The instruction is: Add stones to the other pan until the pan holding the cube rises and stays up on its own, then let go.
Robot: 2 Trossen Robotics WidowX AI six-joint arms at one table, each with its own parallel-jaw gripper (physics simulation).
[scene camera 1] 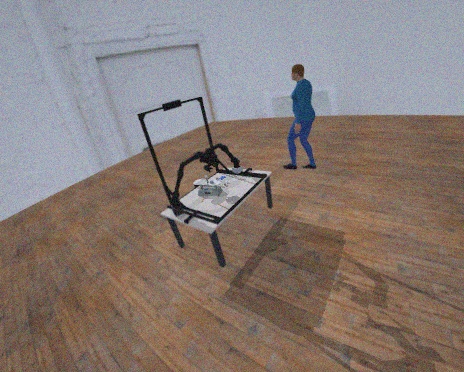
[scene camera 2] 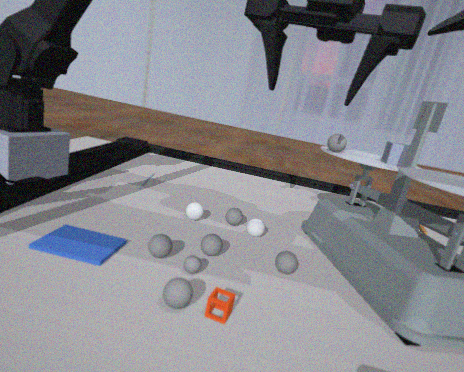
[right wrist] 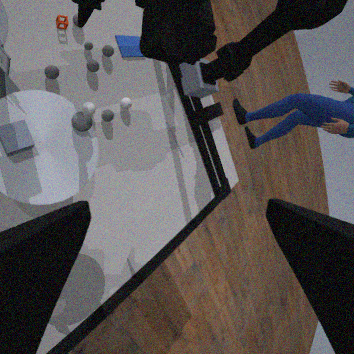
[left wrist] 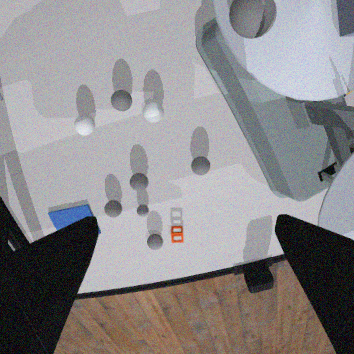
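Seen in the pictures: left gripper, fingertip midpoint: (scene camera 1: 213, 171) (scene camera 2: 307, 97) (right wrist: 112, 32) (left wrist: 188, 224); right gripper, fingertip midpoint: (scene camera 1: 214, 164) (right wrist: 179, 208); left arm's base, link origin: (scene camera 1: 237, 167) (scene camera 2: 15, 126) (right wrist: 207, 73); right arm's base, link origin: (scene camera 1: 176, 206).
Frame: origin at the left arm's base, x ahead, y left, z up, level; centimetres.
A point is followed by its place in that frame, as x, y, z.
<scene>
The grey balance scale (scene camera 2: 360, 260) @(51.1, 5.1, -5.2) (left wrist: 250, 120) @(48.9, 8.8, -4.9) stands at the right of scene camera 2. A grey cube (scene camera 2: 394, 152) @(52.0, 16.4, 7.4) (right wrist: 16, 137) @(52.6, 18.3, 8.6) and one grey stone (scene camera 2: 337, 143) @(44.3, 15.1, 7.1) (left wrist: 252, 17) @(43.8, 15.9, 8.2) (right wrist: 82, 121) @(44.5, 16.9, 8.3) sit on its far white pan (scene camera 2: 357, 159) @(47.6, 13.7, 5.6) (right wrist: 50, 175) @(49.3, 23.0, 5.6), the stone near the rim. The other pan (scene camera 2: 442, 181) @(55.5, 1.4, 6.8) (left wrist: 340, 200) @(53.6, 3.5, 6.8) shows in part, with no stone on the visible part. Several loose stones, grey (scene camera 2: 178, 293) @(36.0, -12.8, -6.6) (left wrist: 200, 165) @(42.8, 2.5, -6.1) and white (scene camera 2: 194, 211) @(27.2, 7.2, -6.9) (left wrist: 84, 125) @(27.3, 8.4, -6.1), lie beside the scale. My left gripper (scene camera 2: 309, 96) @(40.0, 5.7, 12.4) (left wrist: 188, 224) @(40.0, 5.7, 12.4) is open and empty, high above the table. My right gripper (right wrist: 179, 208) @(48.5, 26.5, 27.8) is open and empty, high near the table's edge.
A blue slab (scene camera 2: 77, 244) @(21.2, -9.3, -8.3) (left wrist: 71, 218) @(20.9, -7.5, -8.3) (right wrist: 129, 46) @(21.6, -8.1, -8.3) and an orange open-frame block (scene camera 2: 220, 305) @(39.1, -9.6, -8.4) (left wrist: 177, 234) @(39.5, -11.2, -8.5) (right wrist: 62, 22) @(39.5, -9.5, -6.8) lie near the loose stones. A black frame (scene camera 1: 156, 160) @(95.6, -6.7, 46.5) stands over the table. A person (scene camera 1: 303, 110) stands on the floor beyond it.
</scene>
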